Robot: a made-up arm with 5 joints.
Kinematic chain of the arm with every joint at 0, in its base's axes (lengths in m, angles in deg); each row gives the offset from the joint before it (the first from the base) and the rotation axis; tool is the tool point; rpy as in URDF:
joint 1: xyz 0 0 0.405 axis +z
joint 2: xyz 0 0 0 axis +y
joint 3: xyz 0.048 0 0.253 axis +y
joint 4: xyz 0.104 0 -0.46 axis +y
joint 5: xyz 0.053 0 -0.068 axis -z
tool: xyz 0 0 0 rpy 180 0 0
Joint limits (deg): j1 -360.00..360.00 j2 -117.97..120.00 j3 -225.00..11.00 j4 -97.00..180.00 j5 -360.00..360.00
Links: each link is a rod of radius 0.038 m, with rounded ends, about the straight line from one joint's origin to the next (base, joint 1, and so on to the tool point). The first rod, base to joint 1, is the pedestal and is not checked.
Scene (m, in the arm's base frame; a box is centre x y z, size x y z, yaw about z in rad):
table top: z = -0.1
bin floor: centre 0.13 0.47 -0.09 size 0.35 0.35 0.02 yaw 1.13
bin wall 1: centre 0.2 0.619 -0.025 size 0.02 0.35 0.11 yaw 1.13
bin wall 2: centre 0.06 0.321 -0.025 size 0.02 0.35 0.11 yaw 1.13
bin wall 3: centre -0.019 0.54 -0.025 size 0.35 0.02 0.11 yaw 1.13
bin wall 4: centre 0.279 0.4 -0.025 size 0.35 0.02 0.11 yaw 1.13
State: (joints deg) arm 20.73 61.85 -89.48 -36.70 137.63
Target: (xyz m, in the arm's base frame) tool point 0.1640 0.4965 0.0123
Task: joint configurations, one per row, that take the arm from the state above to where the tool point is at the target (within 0.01 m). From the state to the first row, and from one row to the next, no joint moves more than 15 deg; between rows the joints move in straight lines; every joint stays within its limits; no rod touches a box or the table.
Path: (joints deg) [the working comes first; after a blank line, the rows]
Joints at the target: 71.72 68.46 -78.68 -37.41 137.63
Straight joint move there: touches bin wall 4.

1: 33.70 62.37 -92.19 -42.84 135.40
2: 46.68 62.90 -94.90 -48.98 133.18
3: 59.65 63.42 -97.60 -55.12 130.95
4: 65.68 65.94 -88.14 -46.26 134.29
5: 71.72 68.46 -78.68 -37.41 137.63

